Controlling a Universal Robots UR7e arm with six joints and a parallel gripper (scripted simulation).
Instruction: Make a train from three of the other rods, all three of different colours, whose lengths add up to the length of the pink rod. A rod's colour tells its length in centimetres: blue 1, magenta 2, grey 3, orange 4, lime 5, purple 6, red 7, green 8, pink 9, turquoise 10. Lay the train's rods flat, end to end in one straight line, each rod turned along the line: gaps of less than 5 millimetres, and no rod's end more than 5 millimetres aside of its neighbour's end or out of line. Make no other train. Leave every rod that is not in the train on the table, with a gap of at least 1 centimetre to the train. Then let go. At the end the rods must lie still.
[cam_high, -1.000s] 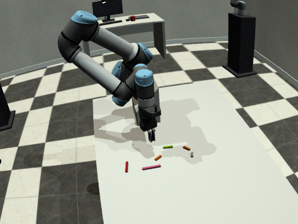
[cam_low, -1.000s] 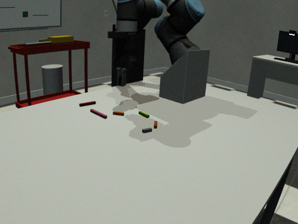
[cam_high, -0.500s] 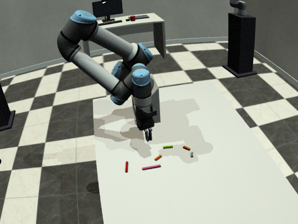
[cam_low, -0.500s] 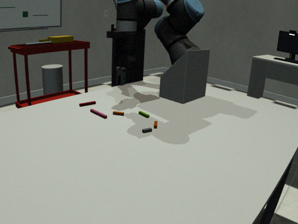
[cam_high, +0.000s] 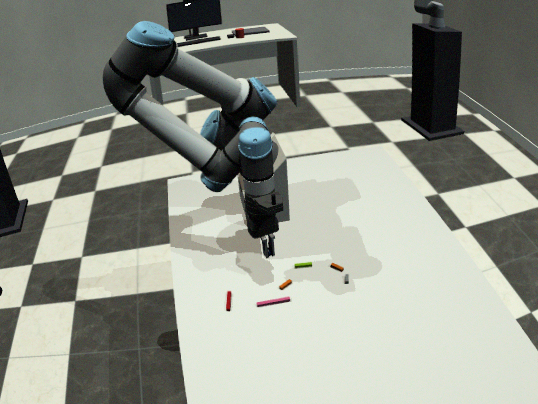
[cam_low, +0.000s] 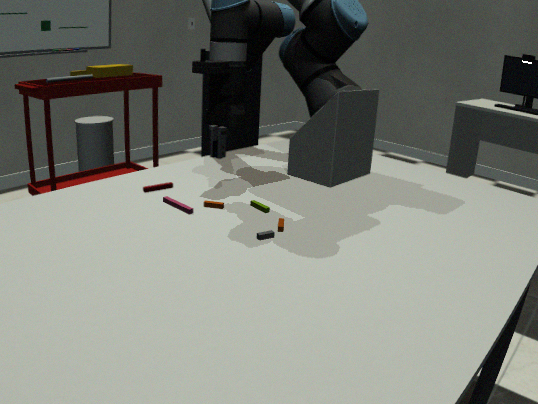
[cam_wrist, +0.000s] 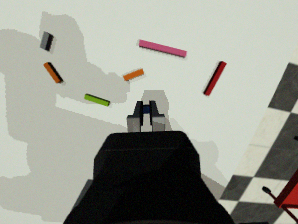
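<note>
Now: hand 90 mm short of the grey rod, 190 mm to the right of it and 100 mm above it. The rest, counted from my hand: pink rod 90 mm ahead, 30 mm to the right, 100 mm below; then lime rod 10 mm behind, 100 mm to the left, 100 mm below; then blue rod 10 mm below.
</note>
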